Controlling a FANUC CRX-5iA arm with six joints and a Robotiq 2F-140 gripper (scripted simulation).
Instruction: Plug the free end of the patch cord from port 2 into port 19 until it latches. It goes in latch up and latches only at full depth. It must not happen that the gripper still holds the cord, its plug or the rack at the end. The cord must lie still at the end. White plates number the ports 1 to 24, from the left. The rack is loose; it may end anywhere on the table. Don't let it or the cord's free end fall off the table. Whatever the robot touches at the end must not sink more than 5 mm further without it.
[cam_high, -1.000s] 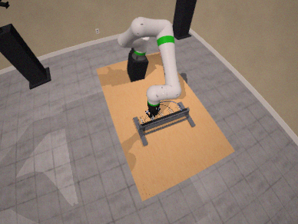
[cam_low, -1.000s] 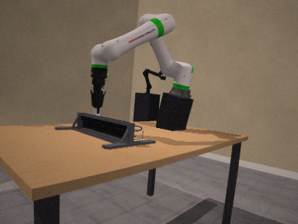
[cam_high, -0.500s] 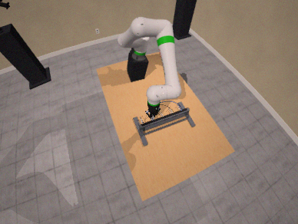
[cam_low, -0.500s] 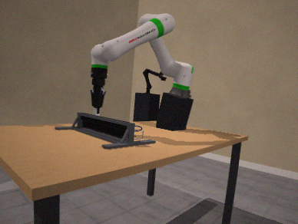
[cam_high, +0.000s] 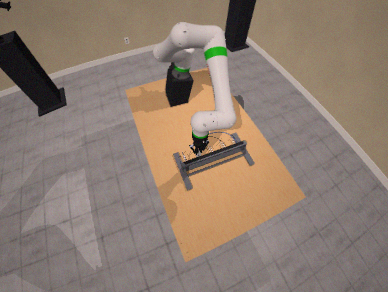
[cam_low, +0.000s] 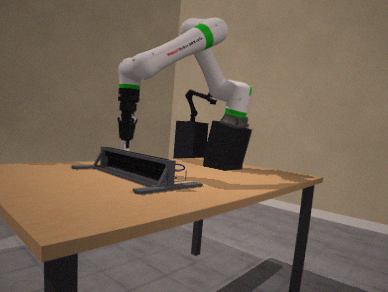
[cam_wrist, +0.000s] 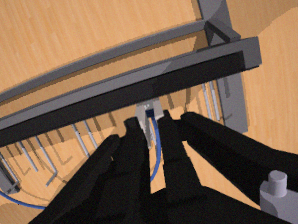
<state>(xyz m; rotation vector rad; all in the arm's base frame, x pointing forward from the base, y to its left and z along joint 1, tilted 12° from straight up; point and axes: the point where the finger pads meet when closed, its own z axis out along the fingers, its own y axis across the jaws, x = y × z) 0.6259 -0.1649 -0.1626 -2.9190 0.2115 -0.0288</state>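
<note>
The plug is 1 cm ahead of my hand and 3 cm below it.
</note>
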